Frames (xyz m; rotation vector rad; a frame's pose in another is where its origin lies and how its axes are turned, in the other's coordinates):
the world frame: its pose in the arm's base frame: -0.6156 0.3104 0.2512 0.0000 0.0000 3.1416
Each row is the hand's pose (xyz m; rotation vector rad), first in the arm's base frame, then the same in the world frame.
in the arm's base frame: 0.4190 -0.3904 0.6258 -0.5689 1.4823 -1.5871
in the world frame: -1.0346 0.7008 0.3746 -1.3588 -0.5215 0.9898
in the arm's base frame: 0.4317 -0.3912 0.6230 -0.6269 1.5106 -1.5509
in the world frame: -1.0473 0.7016 0.3718 -1.3910 -0.5772 0.9868
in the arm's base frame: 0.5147 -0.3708 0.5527 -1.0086 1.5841 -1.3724
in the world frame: -1.1303 0.6812 0.3015 -1.4851 -0.9456 0.9421
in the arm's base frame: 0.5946 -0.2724 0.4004 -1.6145 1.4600 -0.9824
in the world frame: -1.2102 0.5828 0.1492 -1.4499 -1.6033 0.9383
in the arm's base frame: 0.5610 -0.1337 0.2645 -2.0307 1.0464 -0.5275
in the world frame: -1.1766 0.4441 0.0133 -1.1453 -2.2226 1.0805
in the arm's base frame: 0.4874 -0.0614 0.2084 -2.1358 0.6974 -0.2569
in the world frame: -1.1030 0.3718 -0.0428 -0.8234 -2.5218 1.2573
